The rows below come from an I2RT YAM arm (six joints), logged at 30 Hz.
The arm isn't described. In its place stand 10 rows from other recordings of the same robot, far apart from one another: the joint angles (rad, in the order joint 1, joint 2, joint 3, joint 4, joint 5, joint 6), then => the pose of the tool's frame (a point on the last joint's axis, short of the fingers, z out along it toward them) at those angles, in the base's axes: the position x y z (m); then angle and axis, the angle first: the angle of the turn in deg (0 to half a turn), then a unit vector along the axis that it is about.
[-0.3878, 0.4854, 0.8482, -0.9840, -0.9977, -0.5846] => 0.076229 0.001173 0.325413 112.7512 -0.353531 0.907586 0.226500
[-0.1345, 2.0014, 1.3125, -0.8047, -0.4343, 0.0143] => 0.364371 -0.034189 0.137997 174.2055 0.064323 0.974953 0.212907
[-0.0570, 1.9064, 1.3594, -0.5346, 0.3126, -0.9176] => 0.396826 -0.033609 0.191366 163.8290 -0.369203 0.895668 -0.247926
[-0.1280, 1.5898, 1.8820, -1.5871, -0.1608, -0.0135] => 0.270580 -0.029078 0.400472 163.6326 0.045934 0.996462 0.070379
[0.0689, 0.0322, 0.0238, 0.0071, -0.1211, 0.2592] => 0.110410 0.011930 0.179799 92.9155 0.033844 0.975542 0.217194
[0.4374, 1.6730, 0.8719, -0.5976, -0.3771, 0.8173] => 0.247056 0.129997 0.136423 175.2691 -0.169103 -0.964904 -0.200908
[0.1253, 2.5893, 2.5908, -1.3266, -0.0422, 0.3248] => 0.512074 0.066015 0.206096 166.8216 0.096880 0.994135 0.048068
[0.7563, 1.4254, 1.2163, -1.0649, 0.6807, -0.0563] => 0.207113 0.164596 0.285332 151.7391 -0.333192 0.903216 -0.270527
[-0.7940, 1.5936, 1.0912, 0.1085, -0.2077, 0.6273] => 0.264700 -0.258821 0.270274 112.2556 0.597473 0.800443 0.048135
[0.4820, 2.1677, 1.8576, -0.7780, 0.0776, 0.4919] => 0.418473 0.215812 0.217243 153.5593 0.014457 0.996641 0.080606
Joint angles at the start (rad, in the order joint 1, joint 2, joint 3, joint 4, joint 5, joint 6):
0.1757, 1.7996, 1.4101, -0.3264, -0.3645, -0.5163
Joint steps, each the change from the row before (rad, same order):
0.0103, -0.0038, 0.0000, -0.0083, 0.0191, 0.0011
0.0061, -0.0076, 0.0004, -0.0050, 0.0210, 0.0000
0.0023, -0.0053, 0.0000, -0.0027, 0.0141, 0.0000
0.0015, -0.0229, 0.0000, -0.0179, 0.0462, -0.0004
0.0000, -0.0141, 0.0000, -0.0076, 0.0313, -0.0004
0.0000, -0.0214, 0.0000, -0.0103, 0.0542, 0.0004
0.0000, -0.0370, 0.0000, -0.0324, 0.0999, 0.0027
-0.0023, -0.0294, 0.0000, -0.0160, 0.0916, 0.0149
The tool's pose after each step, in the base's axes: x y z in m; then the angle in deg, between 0 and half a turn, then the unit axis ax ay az. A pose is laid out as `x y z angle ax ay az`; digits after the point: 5 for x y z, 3 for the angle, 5 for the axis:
0.39997 0.08753 0.26335 129.506 -0.41438 0.90491 0.09712
0.39832 0.08903 0.26587 129.475 -0.41337 0.90632 0.08780
0.39733 0.08931 0.26760 129.413 -0.41190 0.90762 0.08106
0.39307 0.08748 0.27465 129.387 -0.40404 0.91291 0.05783
0.39070 0.08591 0.27922 129.206 -0.39832 0.91631 0.04152
0.38711 0.08327 0.28619 128.931 -0.38736 0.92183 0.01359
0.37946 0.07816 0.29693 129.405 -0.36419 0.93064 -0.03571
0.37384 0.07283 0.30620 129.378 -0.33498 0.93890 -0.07905

